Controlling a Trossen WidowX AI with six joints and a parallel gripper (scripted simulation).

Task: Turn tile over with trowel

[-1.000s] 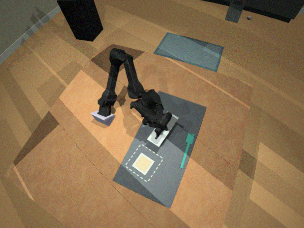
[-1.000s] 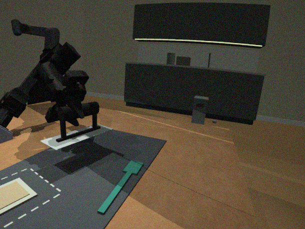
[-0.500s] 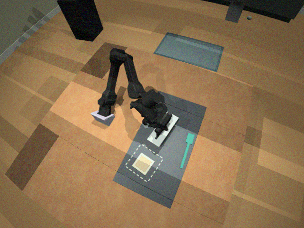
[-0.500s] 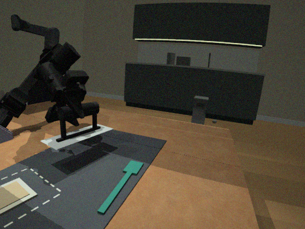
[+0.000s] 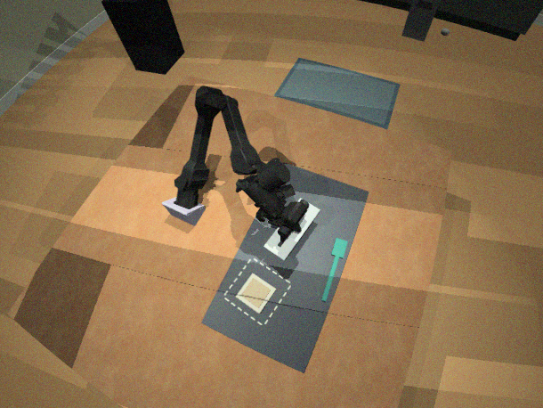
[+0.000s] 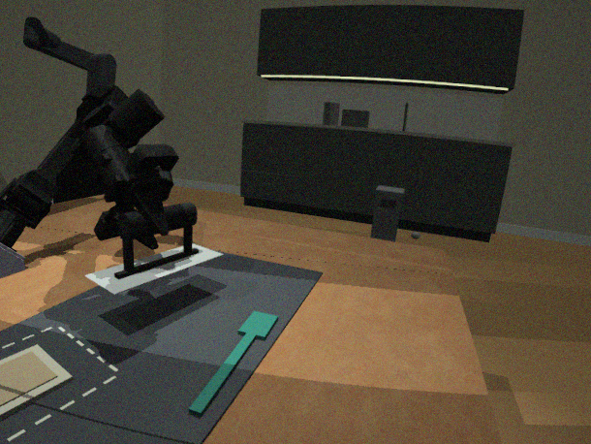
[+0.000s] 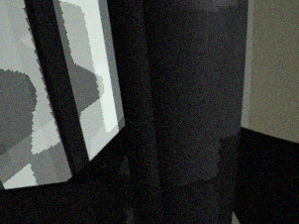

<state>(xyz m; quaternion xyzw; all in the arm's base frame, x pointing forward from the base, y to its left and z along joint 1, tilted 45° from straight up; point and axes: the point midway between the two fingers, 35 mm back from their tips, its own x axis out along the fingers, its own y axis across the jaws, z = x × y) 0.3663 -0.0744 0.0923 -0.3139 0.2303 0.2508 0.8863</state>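
Now: the dark mat 30 mm to the right of my gripper tip and 140 mm below it. Round my gripper tip: teal long-handled spatula 140 mm ahead, 20 mm to the right, 120 mm below; tile 70 mm behind, 190 mm to the right, 120 mm below.
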